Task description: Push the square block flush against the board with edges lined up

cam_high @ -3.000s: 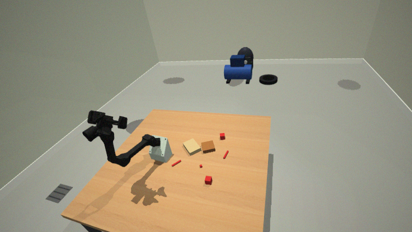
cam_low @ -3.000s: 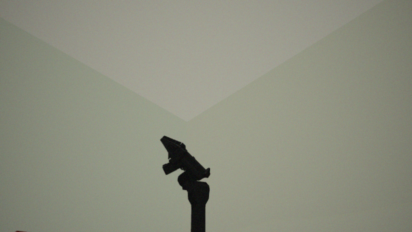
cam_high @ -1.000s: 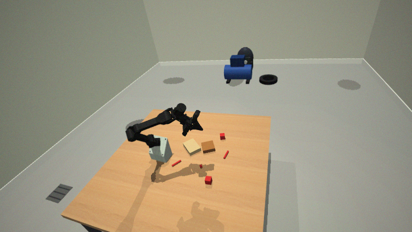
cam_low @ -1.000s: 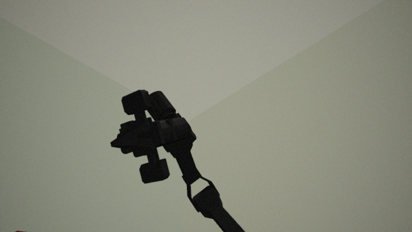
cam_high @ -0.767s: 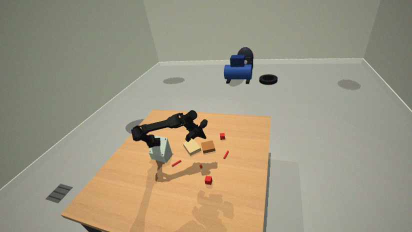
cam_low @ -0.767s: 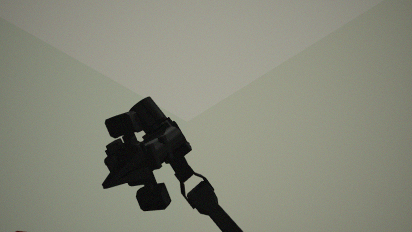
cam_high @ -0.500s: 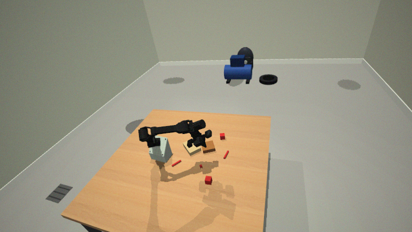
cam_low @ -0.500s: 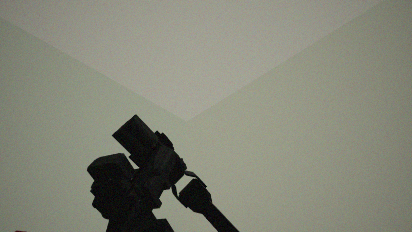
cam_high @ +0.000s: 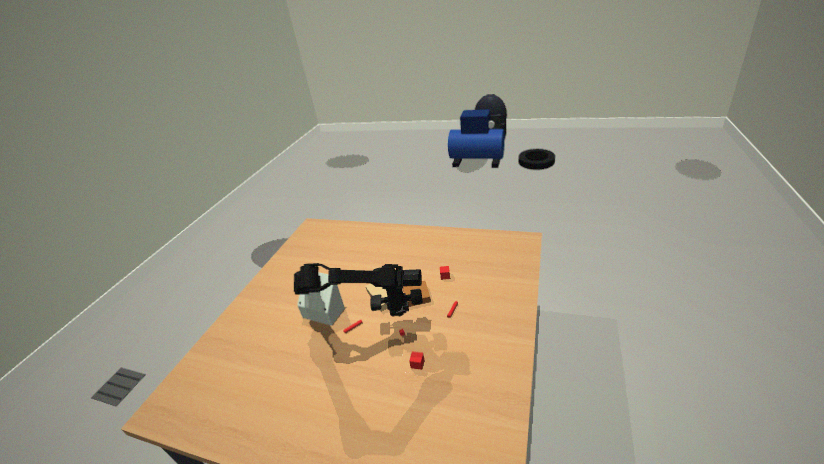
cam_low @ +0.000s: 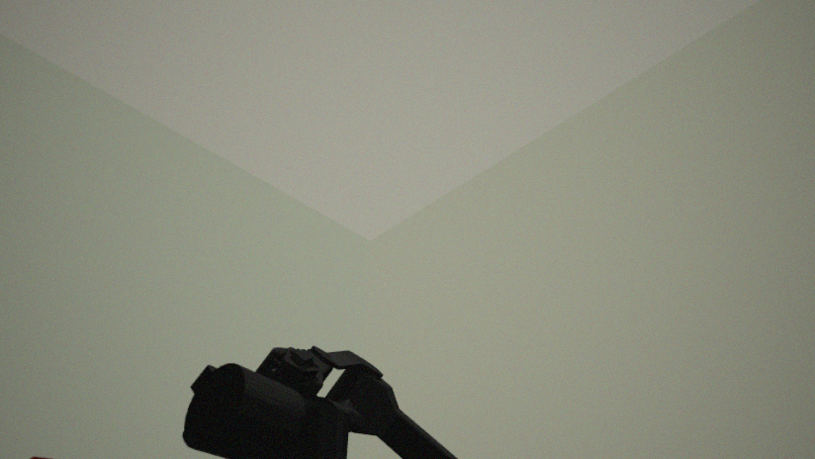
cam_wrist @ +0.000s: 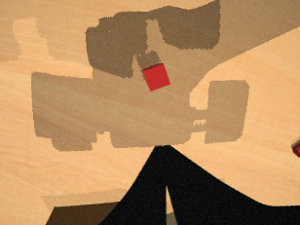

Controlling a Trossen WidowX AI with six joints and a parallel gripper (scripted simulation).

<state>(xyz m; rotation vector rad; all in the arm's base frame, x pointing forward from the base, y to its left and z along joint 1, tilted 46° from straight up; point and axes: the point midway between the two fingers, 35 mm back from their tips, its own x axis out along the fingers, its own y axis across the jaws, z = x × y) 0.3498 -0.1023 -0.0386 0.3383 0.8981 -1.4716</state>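
My gripper tip is 10 mm short of the tiny red piece, 30 mm to the left of it and 50 mm above it. Also, from my gripper tip: brown square block 20 mm ahead, 170 mm to the left, 50 mm below; pale board 120 mm behind, 150 mm to the left, 50 mm below.
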